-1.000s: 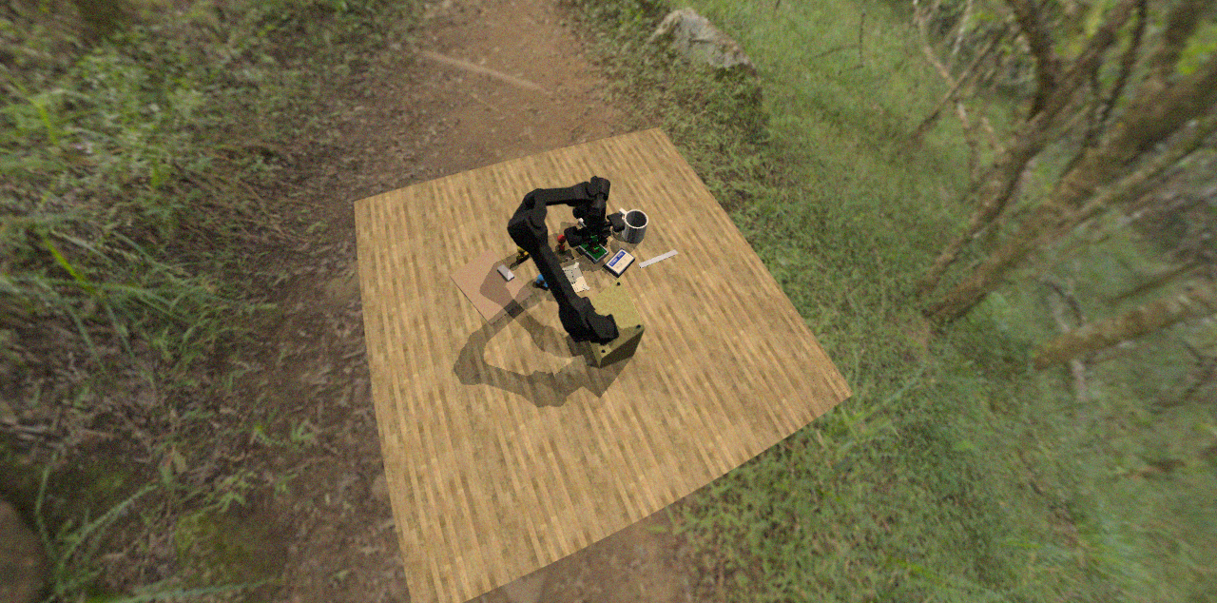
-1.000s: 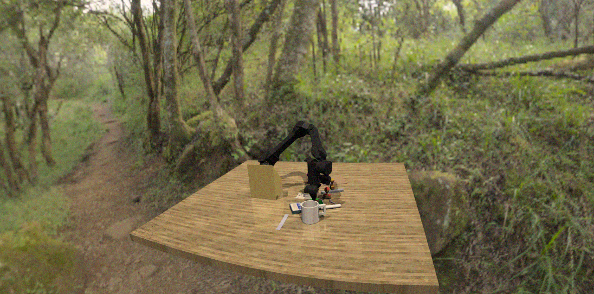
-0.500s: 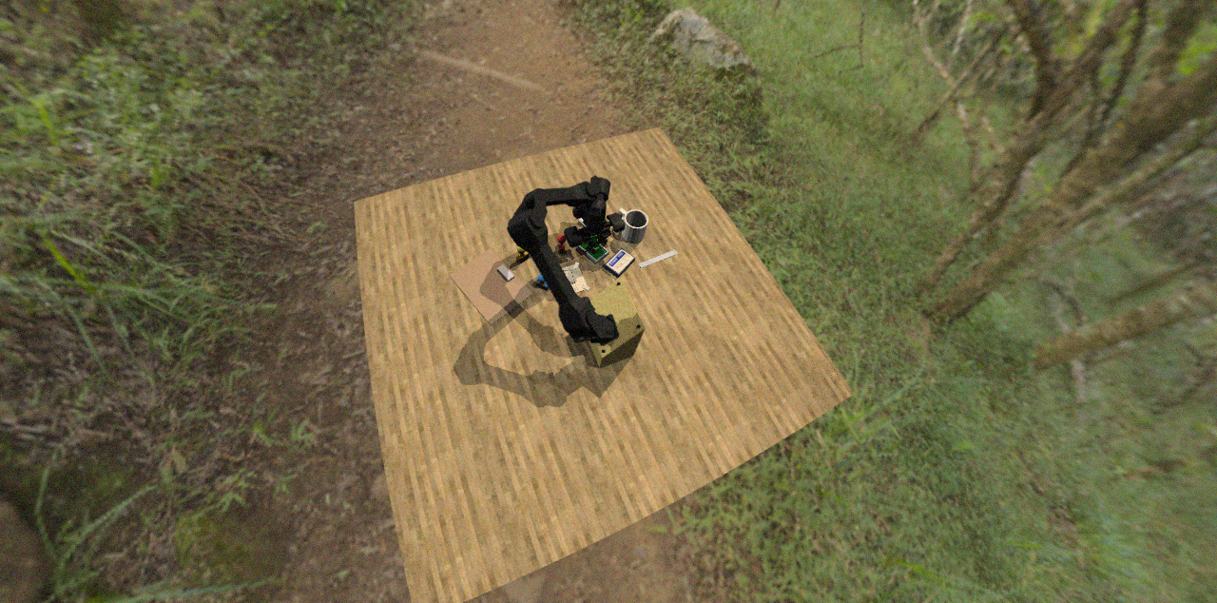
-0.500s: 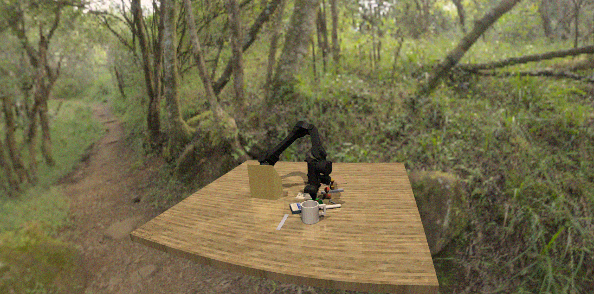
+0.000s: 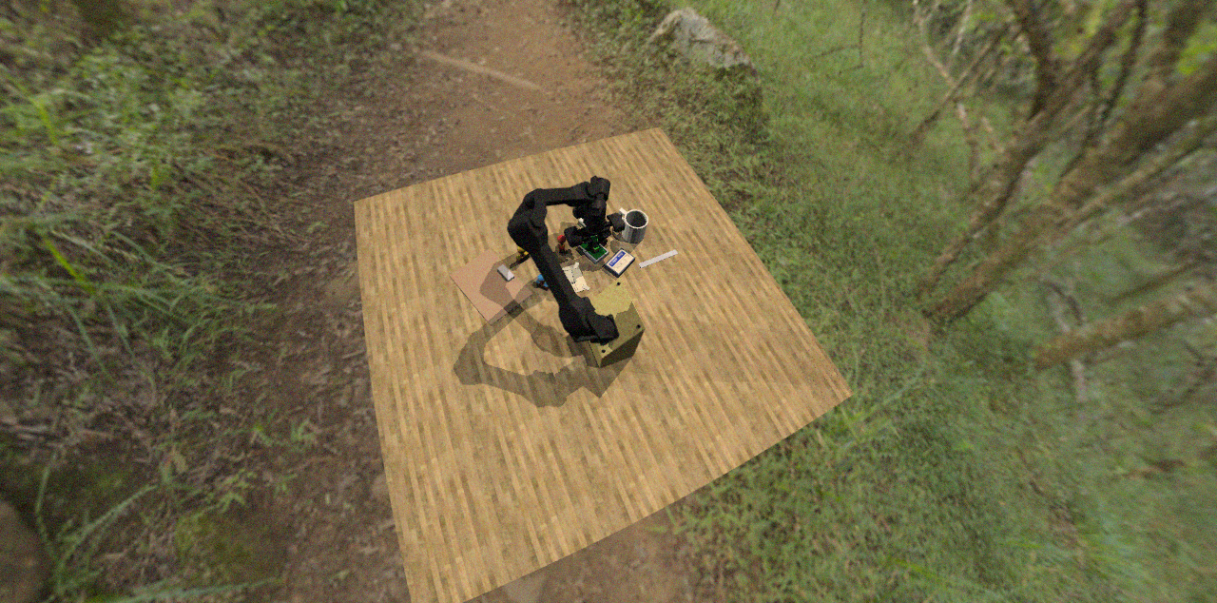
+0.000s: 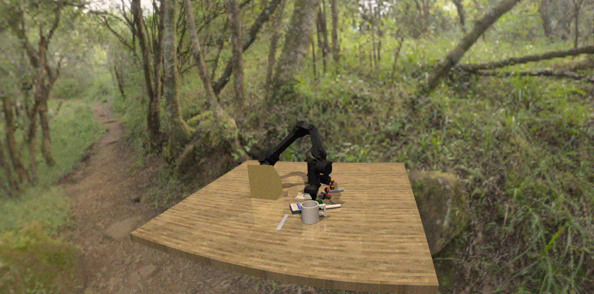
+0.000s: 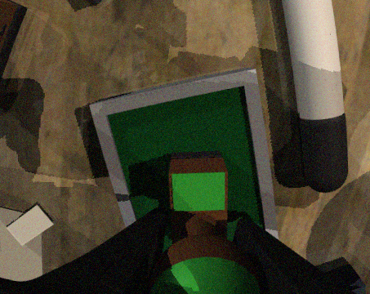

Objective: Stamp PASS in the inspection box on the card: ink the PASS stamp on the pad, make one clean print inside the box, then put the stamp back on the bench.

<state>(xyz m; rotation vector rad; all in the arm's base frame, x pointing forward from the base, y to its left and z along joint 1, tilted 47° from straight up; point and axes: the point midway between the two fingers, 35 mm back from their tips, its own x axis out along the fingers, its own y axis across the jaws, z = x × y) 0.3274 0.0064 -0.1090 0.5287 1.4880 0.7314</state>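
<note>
Right now the green-knobbed stamp is right at my gripper tip. The rest, counted from my gripper tip: green ink pad 3 cm below; red stamp 10 cm to the left, 4 cm ahead, 2 cm below; tin labelled stamp pad blue 7 cm to the right, 7 cm behind, 2 cm below.
</note>
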